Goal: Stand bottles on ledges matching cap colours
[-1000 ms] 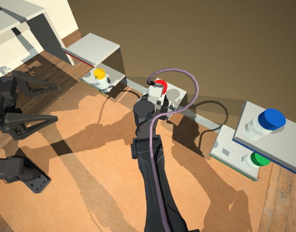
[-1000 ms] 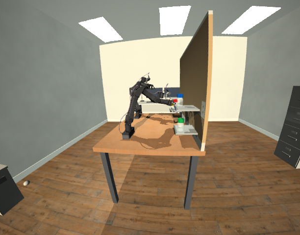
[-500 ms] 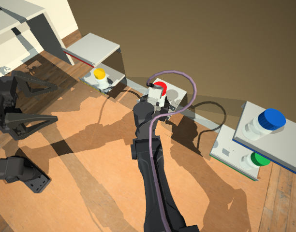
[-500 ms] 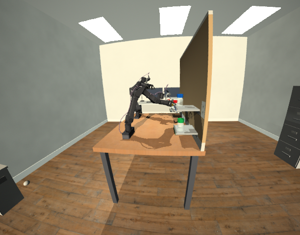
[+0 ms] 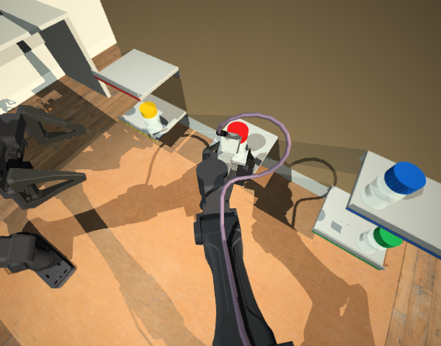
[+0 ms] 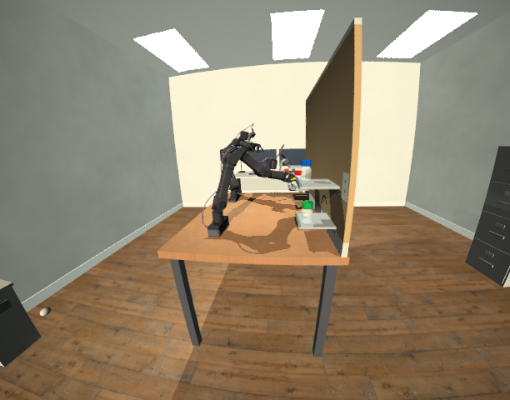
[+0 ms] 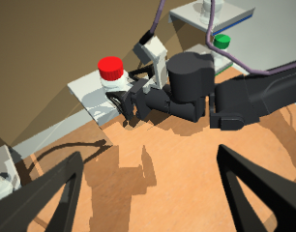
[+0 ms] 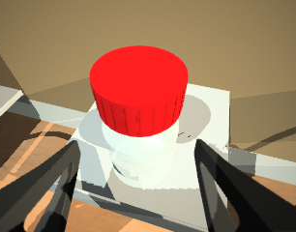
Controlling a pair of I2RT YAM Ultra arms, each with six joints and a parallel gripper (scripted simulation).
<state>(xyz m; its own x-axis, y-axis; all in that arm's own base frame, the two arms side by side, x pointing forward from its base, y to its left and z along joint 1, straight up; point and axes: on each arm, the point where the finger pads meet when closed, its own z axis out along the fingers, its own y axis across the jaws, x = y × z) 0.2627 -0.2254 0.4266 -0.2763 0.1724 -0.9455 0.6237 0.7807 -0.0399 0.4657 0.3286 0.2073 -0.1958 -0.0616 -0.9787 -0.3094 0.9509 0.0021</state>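
My right hand is 20 mm short of the red-capped bottle and 10 mm above it. Also, from my right hand: yellow-capped bottle: 340 mm to the left, 100 mm below, 50 mm ahead; blue-capped bottle: 330 mm to the right, 90 mm above; brown wall: 200 mm above, 170 mm ahead, 20 mm to the right.
Right now the red-capped bottle is 270 mm ahead of my left hand, 200 mm below it and 150 mm to the right of it. Also, from my left hand: yellow-capped bottle 300 mm below, 300 mm ahead, 190 mm to the left; then blue-capped bottle 490 mm to the right, 250 mm ahead, 110 mm below; then brown wall 420 mm ahead, 170 mm to the right, 10 mm above.
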